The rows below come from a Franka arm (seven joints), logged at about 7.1 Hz.
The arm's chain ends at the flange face. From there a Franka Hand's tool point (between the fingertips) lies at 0.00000 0.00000 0.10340 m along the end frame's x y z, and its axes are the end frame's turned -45 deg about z.
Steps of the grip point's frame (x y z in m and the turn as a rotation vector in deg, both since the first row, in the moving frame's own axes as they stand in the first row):
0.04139 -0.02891 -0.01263 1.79 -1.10 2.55
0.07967 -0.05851 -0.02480 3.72 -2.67 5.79
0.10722 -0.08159 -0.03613 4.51 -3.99 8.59
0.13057 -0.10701 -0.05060 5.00 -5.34 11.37
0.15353 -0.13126 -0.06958 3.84 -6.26 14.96
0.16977 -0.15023 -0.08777 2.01 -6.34 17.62
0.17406 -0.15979 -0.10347 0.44 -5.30 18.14
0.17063 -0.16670 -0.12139 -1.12 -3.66 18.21
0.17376 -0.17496 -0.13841 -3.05 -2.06 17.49
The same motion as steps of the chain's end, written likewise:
0.01249 -0.04875 -0.01256 0.49 -2.04 2.55
0.02303 -0.09596 -0.02447 0.74 -4.52 5.79
0.02886 -0.13204 -0.03556 0.37 -6.01 8.59
0.02977 -0.16712 -0.04976 -0.24 -7.31 11.37
0.02886 -0.20275 -0.06874 -1.71 -7.14 14.96
0.02512 -0.23008 -0.08708 -3.06 -5.90 17.62
0.01826 -0.24101 -0.10303 -3.44 -4.06 18.14
0.00692 -0.24401 -0.12116 -3.38 -1.80 18.21
-0.00110 -0.25319 -0.13820 -3.61 0.70 17.49

